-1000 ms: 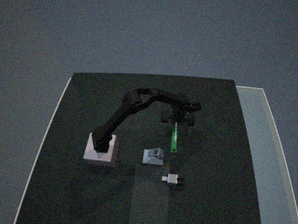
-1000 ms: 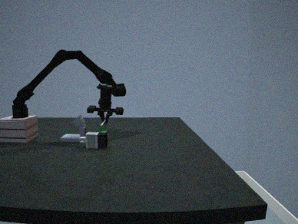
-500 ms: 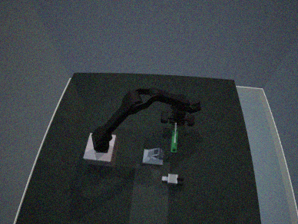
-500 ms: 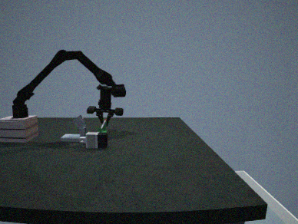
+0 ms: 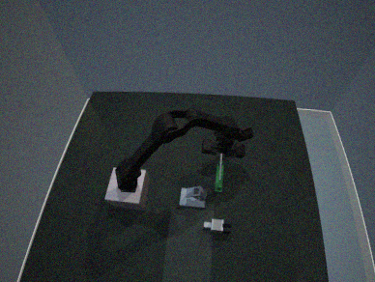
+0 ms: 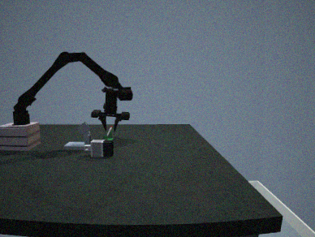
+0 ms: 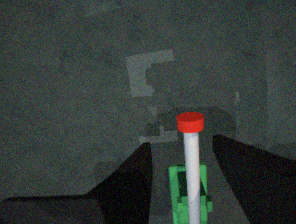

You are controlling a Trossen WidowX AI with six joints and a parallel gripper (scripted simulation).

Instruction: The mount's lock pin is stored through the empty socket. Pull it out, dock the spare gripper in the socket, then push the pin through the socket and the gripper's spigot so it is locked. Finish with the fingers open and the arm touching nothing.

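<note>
Now: the green rest 100 mm to the right of my gripper tip and 10 mm below it. The rest, counted from my gripper tip: grey mount socket 110 mm behind, 200 mm to the right, 20 mm above; then spare gripper 20 mm behind, 330 mm to the right, 10 mm below.
</note>
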